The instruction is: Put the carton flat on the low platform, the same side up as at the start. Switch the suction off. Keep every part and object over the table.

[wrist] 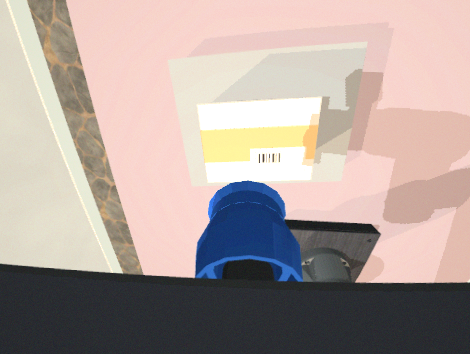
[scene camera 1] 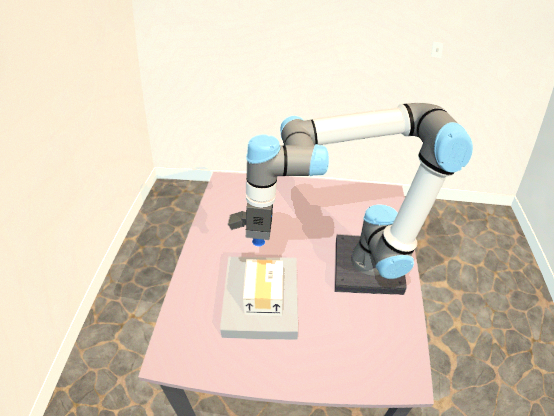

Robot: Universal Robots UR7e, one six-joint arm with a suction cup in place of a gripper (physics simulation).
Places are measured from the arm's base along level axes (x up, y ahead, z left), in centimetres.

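Pixels of known places: hand, its tool point: [wrist: 246, 214] [scene camera 1: 258, 241]; arm's base, origin of its link: [wrist: 318, 266] [scene camera 1: 371, 260].
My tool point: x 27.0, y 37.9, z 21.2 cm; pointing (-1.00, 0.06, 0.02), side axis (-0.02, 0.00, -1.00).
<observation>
For each thing: its top centre in the pictures, then the offset to it from my tool point. Level surfaces: height alone.
- white carton, centre of its top: [wrist: 258, 144] [scene camera 1: 263, 278] dx -17.5, dy -1.0, dz -1.7 cm
- low grey platform, centre of its top: [wrist: 264, 126] [scene camera 1: 260, 291] dx -26.1, dy +0.4, dz -3.3 cm
- pink table, height of its surface: dx -30.9 cm
The white carton [scene camera 1: 263, 287] [wrist: 260, 142] with a yellow tape band rests flat on the low grey platform [scene camera 1: 235, 320] [wrist: 187, 90]. Its taped top with the barcode label faces up, and the two arrows on its front side point up. All of its base seems to lie within the platform's edges. My gripper, a blue suction cup [scene camera 1: 258, 242] [wrist: 247, 197], hangs above and behind the carton, apart from it, with nothing on it. It is open. The carton's far and left sides are hidden in the scene view.
The pink table [scene camera 1: 350, 350] [wrist: 140, 125] carries the platform. The arm's dark base plate [scene camera 1: 345, 280] [wrist: 330, 227] stands on the table to the right of the platform. The arm reaches over the back part of the table. A wall rises behind the table.
</observation>
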